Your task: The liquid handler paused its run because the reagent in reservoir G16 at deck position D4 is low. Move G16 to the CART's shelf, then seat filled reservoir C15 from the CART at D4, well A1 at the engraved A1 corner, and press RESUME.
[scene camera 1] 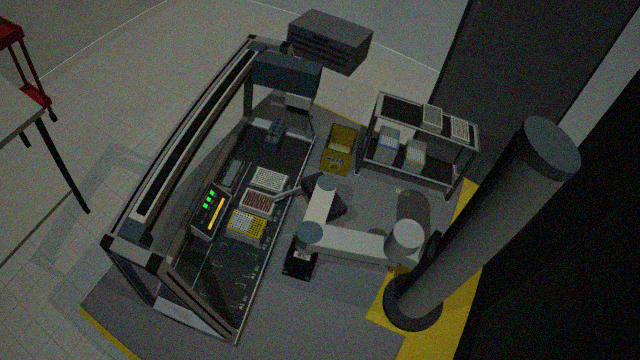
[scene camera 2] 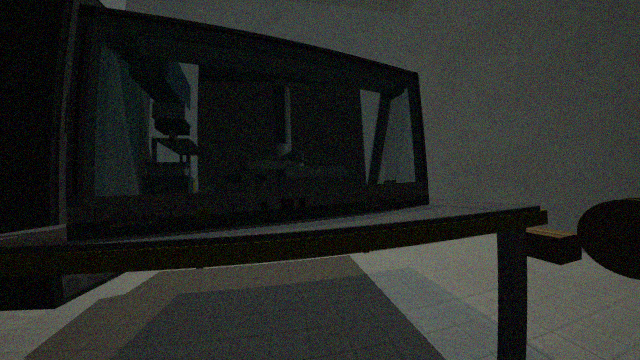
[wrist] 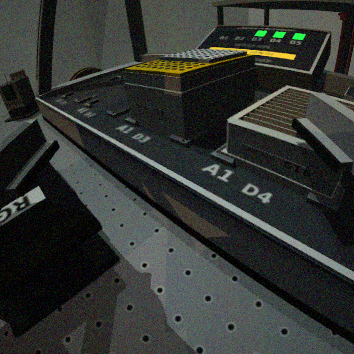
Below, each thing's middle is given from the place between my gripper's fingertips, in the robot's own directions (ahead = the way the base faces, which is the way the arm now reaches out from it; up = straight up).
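Scene:
There's a yellow bin (scene camera 1: 333, 161) that sits 44 cm to the right of my hand, 2 cm behind it and 4 cm below it. And the reddish ribbed reservoir (scene camera 1: 255, 202), that one's 12 cm ahead of my hand, 2 cm to the right of it and 4 cm below it.

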